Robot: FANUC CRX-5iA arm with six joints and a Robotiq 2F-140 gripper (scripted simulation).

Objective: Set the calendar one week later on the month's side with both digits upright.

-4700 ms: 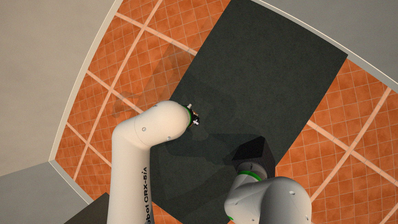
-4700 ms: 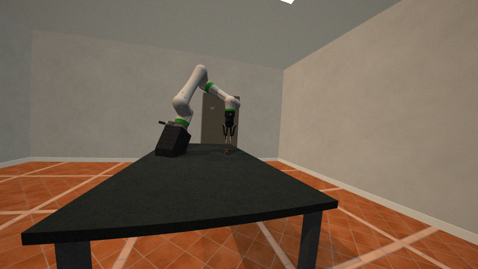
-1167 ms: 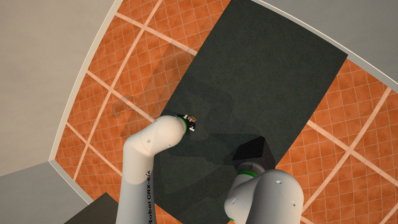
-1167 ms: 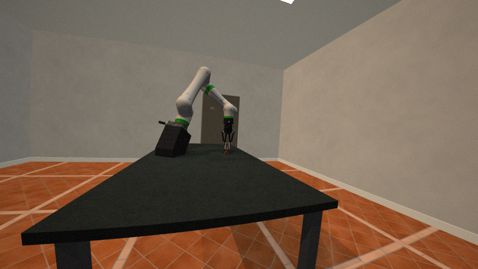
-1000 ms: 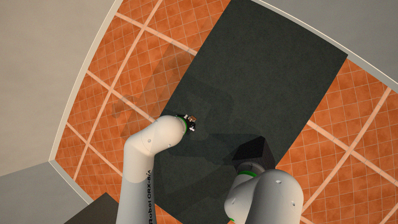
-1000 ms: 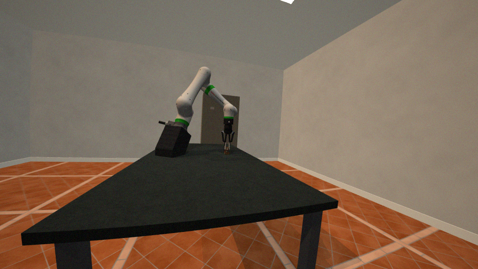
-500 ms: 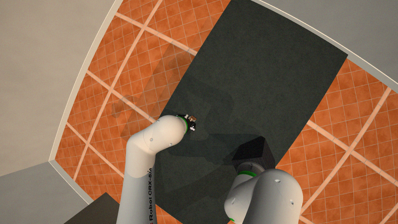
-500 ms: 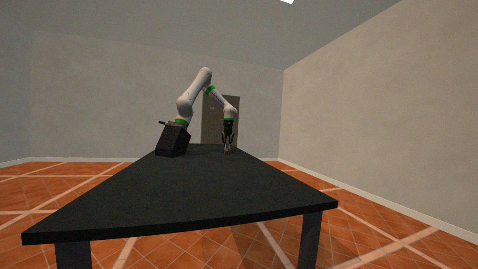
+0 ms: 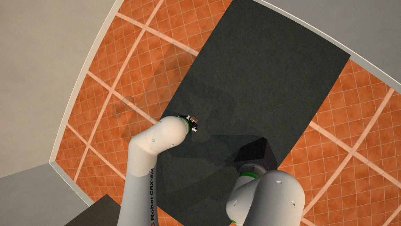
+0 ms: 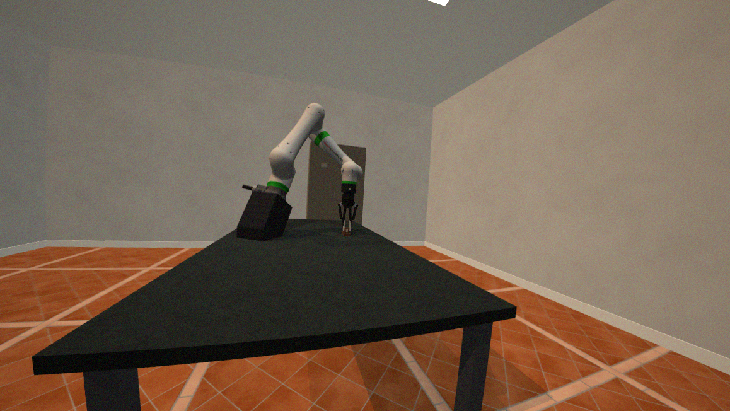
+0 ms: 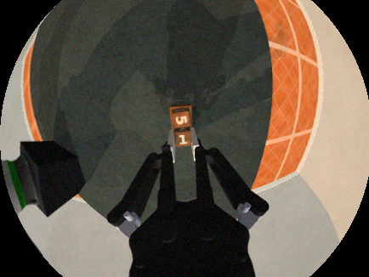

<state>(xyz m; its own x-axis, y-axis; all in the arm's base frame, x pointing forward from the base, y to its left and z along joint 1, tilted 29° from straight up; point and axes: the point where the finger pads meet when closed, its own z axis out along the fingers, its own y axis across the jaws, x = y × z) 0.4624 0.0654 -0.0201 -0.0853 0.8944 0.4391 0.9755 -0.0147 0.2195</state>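
My gripper is now 40 mm above the brown cube and 30 mm to the right of it. From my hand the other things lie so: brown tray (50 mm below, 20 mm to the left).
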